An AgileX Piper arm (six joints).
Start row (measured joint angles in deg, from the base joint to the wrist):
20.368 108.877 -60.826 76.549 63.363 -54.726
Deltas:
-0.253 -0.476 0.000 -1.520 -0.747 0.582
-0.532 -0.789 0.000 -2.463 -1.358 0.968
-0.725 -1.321 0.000 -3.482 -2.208 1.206
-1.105 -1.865 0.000 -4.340 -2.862 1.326
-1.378 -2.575 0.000 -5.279 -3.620 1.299
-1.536 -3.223 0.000 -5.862 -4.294 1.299
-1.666 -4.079 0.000 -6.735 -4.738 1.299
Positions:
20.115 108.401 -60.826 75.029 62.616 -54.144
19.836 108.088 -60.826 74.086 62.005 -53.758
19.643 107.556 -60.826 73.067 61.155 -53.520
19.263 107.012 -60.826 72.209 60.501 -53.400
18.990 106.302 -60.826 71.270 59.743 -53.427
18.832 105.654 -60.826 70.687 59.069 -53.427
18.702 104.798 -60.826 69.814 58.625 -53.427

